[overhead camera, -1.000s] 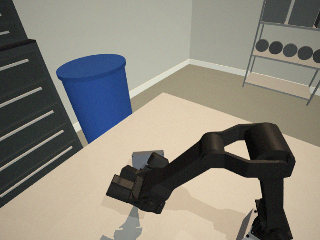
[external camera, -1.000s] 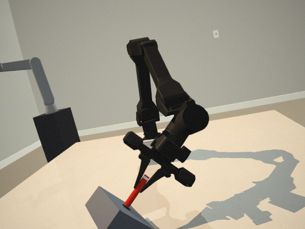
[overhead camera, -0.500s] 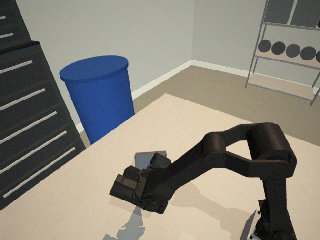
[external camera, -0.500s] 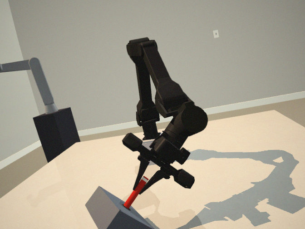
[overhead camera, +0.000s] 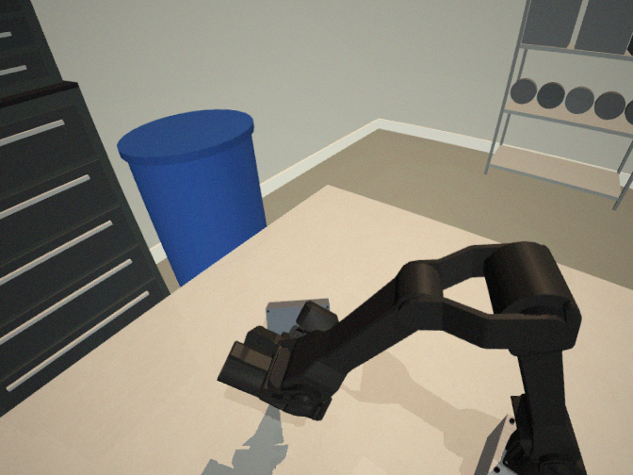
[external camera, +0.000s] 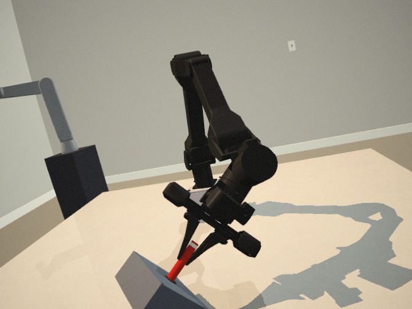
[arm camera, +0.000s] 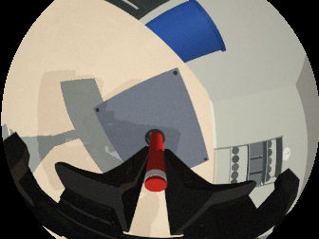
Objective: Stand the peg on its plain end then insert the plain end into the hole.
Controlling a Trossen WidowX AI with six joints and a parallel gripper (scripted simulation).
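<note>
My gripper tip is 3 cm short of the grey sloped panel, 4 cm to the left of it and 4 cm above it. From my gripper tip the other things lie so: red peg 1 cm behind, 1 cm to the left, 1 cm above.
</note>
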